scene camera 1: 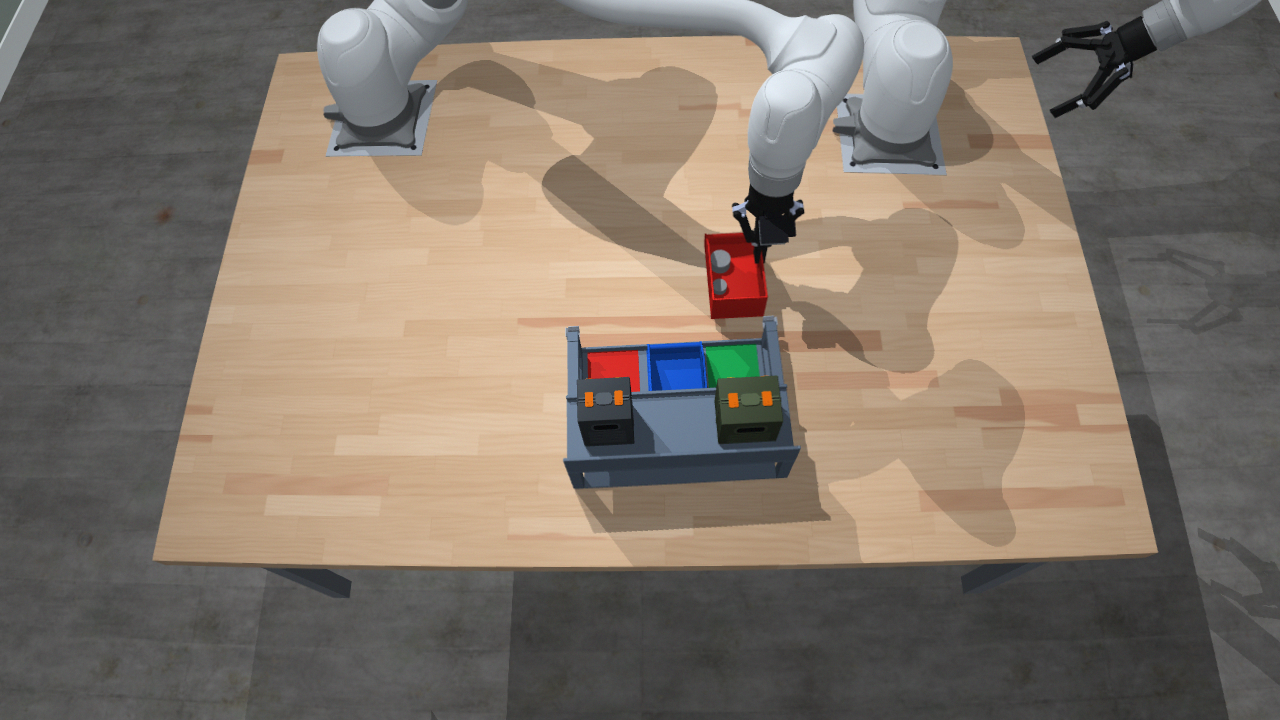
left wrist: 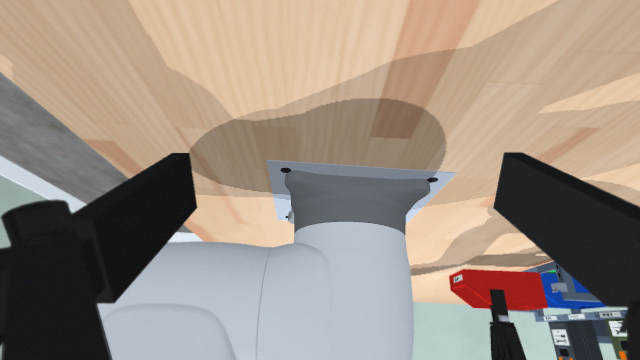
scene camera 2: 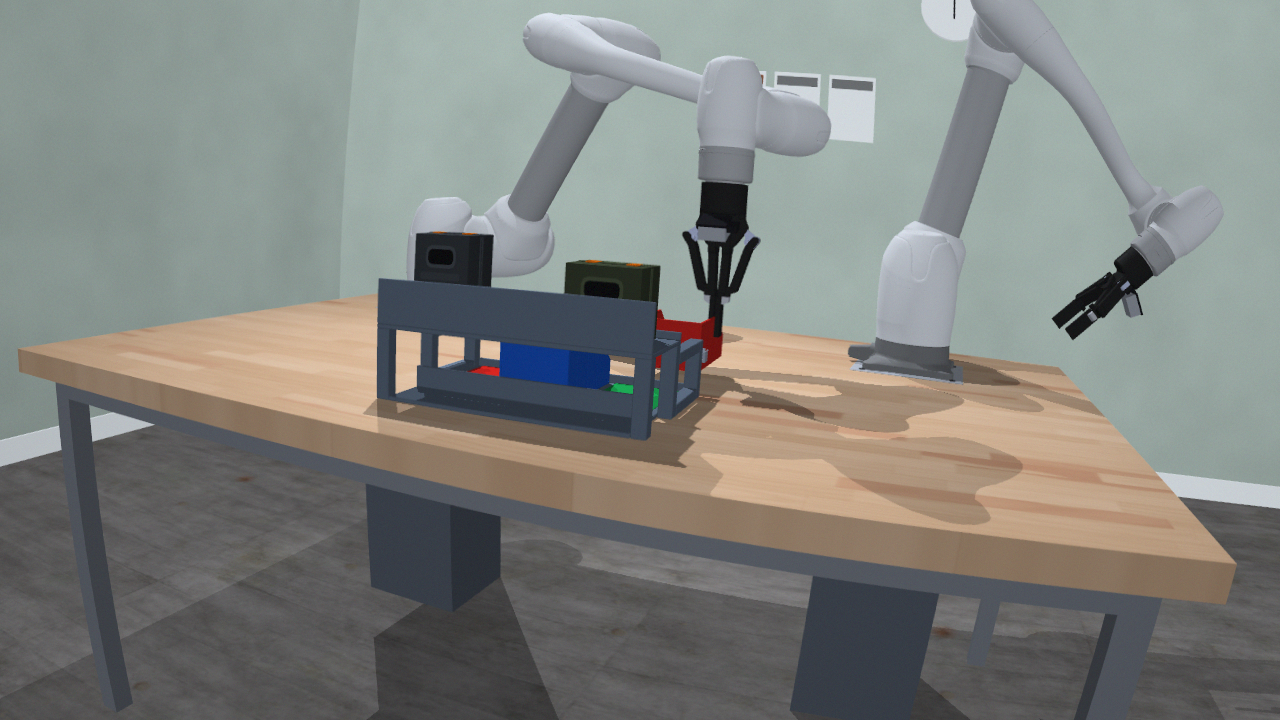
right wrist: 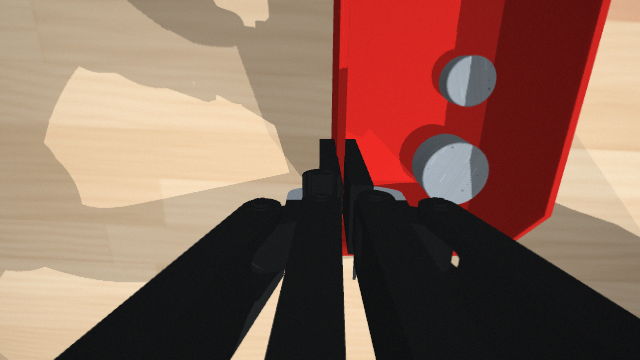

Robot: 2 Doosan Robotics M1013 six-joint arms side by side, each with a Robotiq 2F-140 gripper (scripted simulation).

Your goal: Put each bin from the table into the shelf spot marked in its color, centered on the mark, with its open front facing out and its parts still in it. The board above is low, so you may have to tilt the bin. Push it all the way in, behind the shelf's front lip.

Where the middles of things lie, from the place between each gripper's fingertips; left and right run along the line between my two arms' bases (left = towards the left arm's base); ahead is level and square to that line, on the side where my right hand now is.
Right now my right hand [scene camera 2: 714, 335] is 30 mm short of the red bin [scene camera 1: 745, 279], 50 mm to the left of it and 40 mm above it. The rest, counted from my right hand: blue bin [scene camera 2: 581, 369] 260 mm ahead, 140 mm to the right, 60 mm below.
Now: the red bin 66 cm to the right of my left hand [scene camera 1: 1043, 86], 47 cm ahead of it and 6 cm below it. Also, from my left hand: blue bin (76 cm to the right, 70 cm ahead, 8 cm below).
